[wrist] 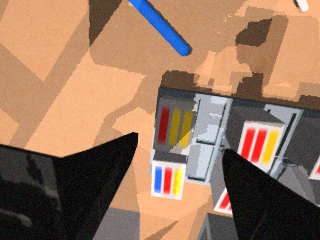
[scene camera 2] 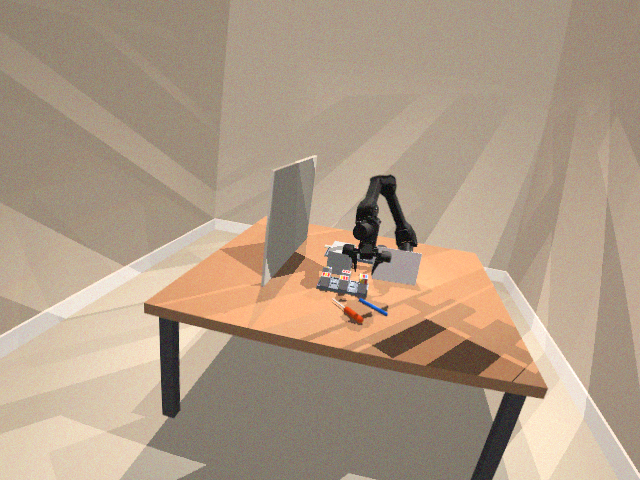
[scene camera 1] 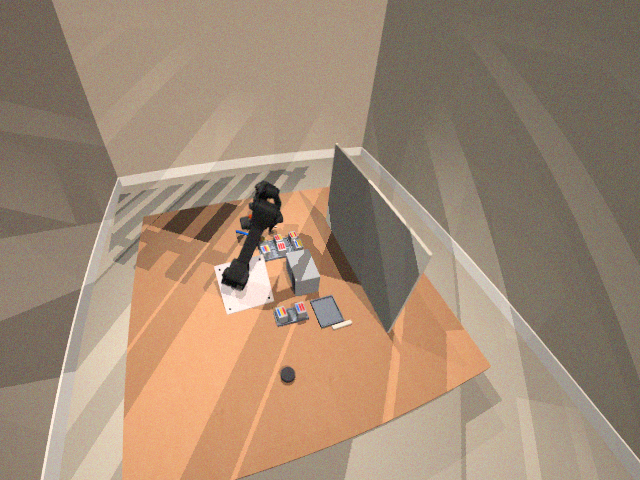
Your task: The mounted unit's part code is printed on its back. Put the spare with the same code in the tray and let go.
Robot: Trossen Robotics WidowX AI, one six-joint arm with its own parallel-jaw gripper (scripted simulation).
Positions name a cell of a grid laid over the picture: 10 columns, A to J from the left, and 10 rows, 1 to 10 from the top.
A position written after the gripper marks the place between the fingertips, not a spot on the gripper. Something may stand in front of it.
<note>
The gripper (scene camera 2: F6) is open and holds nothing. Also in view: a spare (wrist: H6), a dark tray (scene camera 1: F7), a grey mounted unit (scene camera 1: E6) and a tall grey panel (scene camera 1: G6).
The gripper shows as well in the wrist view (wrist: F7). The tall grey panel shows as well in scene camera 2 (scene camera 2: E4).
</note>
